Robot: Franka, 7 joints.
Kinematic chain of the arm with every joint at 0, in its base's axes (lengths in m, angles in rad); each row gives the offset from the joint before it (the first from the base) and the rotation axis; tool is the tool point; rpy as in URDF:
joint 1: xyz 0 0 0.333 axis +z
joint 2: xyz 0 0 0 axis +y
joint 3: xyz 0 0 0.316 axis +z
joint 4: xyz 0.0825 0 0 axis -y
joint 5: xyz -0.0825 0 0.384 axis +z
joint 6: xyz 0 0 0 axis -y
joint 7: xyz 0.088 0 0 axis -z
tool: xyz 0 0 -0.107 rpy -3.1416 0 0
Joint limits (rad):
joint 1: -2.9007..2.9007
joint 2: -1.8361..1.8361
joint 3: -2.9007..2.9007
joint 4: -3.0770..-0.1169
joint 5: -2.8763..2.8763
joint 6: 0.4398..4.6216
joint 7: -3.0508..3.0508
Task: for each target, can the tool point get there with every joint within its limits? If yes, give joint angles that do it. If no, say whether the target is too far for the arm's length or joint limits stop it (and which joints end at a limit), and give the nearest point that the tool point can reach.
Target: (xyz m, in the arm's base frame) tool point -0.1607 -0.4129 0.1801
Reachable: yes | joints -2.1324 0.2489 0.1905 -2.4379 -0.2223 2.3018 -0.7441
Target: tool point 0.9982 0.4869 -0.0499
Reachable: no: too far | nearest point 0.7289 0.3556 0.0534 | short by 0.317 m
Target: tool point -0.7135 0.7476 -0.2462
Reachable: no: too far | nearest point -0.5167 0.5414 -0.0864 | short by 0.327 m
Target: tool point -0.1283 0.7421 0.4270
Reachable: yes | joints 2.2293 1.5262 -1.3774 -0.7800 1.6688 3.7035 2.3702
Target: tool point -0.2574 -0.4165 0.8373
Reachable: yes | joints 1.8247 -0.3973 1.5291 -0.8620 1.2541 0.8848 -0.2007
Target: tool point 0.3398 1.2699 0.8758
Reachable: no: too far | nearest point 0.2050 0.7660 0.6604 | short by 0.564 m
